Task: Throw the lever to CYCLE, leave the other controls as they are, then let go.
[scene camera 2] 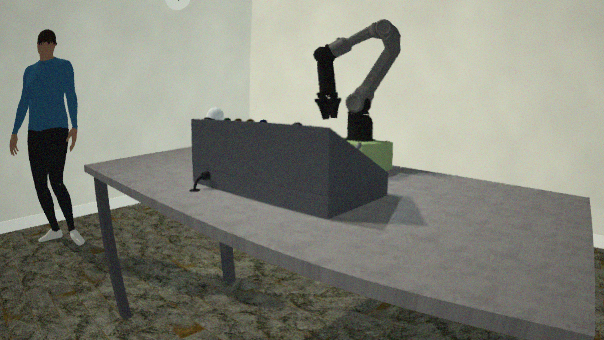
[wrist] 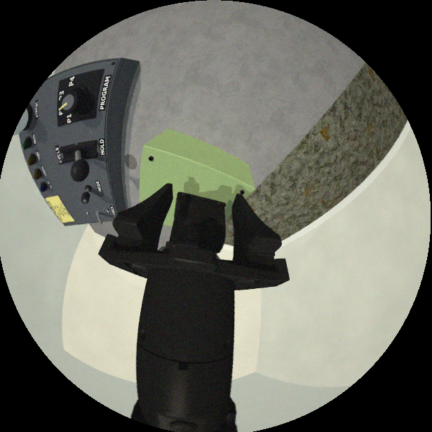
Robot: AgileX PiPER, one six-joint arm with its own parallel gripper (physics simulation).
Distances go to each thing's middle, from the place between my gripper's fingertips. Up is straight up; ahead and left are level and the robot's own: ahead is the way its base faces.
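There is the grey console (scene camera 2: 313, 170), and my hand is 60 mm above it, 60 mm to the right of it and still 380 mm short of it.
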